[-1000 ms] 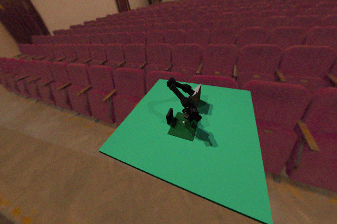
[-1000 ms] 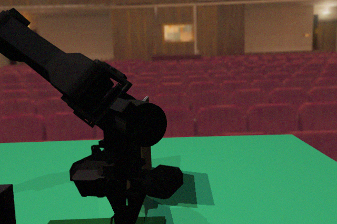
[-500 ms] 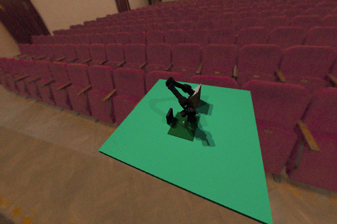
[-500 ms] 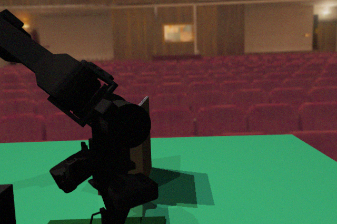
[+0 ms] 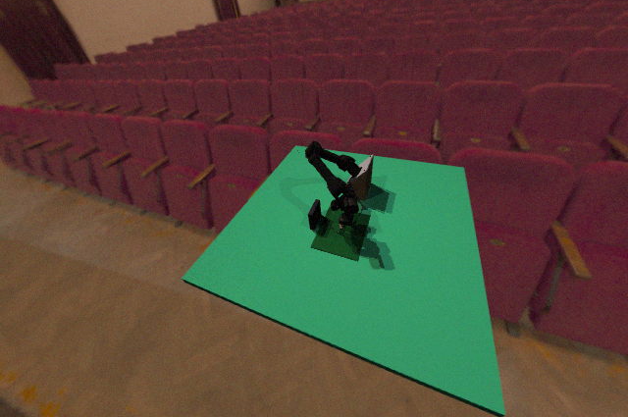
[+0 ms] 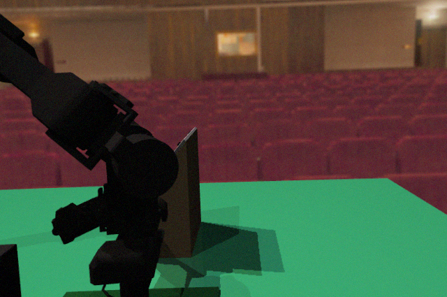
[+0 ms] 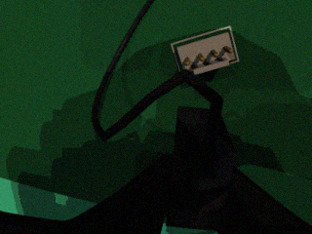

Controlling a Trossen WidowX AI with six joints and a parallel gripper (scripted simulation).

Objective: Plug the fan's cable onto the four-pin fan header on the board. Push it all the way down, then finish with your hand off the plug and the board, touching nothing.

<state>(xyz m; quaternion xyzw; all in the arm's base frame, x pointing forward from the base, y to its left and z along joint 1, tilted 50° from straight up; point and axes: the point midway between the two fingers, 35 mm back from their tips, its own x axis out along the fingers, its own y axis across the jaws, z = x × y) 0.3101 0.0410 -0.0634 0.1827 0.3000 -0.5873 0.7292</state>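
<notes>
Now: gripper tip 7 cm above the four-pin fan header and 4 cm to the left of it. The rest, counted from my gripper tip: black fan 18 cm to the right, 3 cm ahead, 1 cm below; then dark green board 8 cm below, 3 cm to the right, 3 cm ahead; then fan plug 1 cm to the right, 1 cm above.
</notes>
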